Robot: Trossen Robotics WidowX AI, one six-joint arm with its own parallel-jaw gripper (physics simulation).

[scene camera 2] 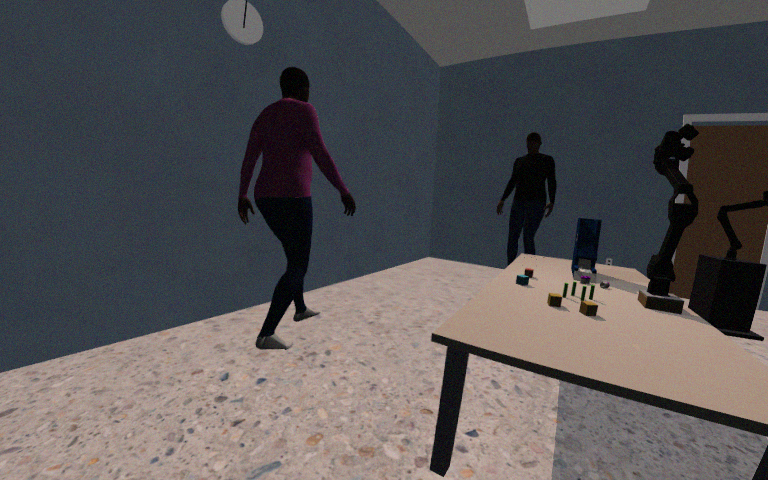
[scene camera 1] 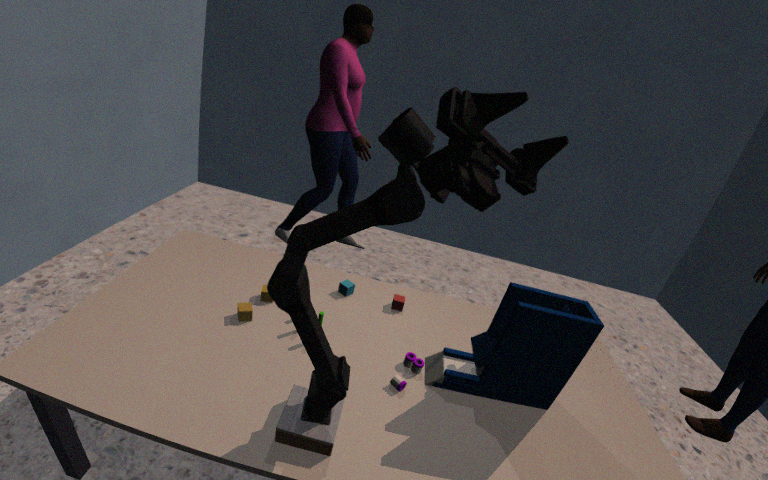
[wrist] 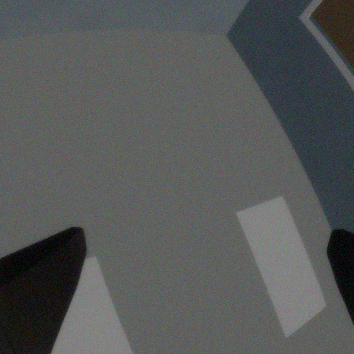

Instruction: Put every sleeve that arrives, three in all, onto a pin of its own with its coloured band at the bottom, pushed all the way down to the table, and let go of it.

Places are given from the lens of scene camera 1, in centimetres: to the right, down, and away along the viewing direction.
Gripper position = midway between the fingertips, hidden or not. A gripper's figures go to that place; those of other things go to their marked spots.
gripper (scene camera 1: 549, 118): 20, -14, 40
blue chute box (scene camera 1: 536, 340): 39, 26, 88
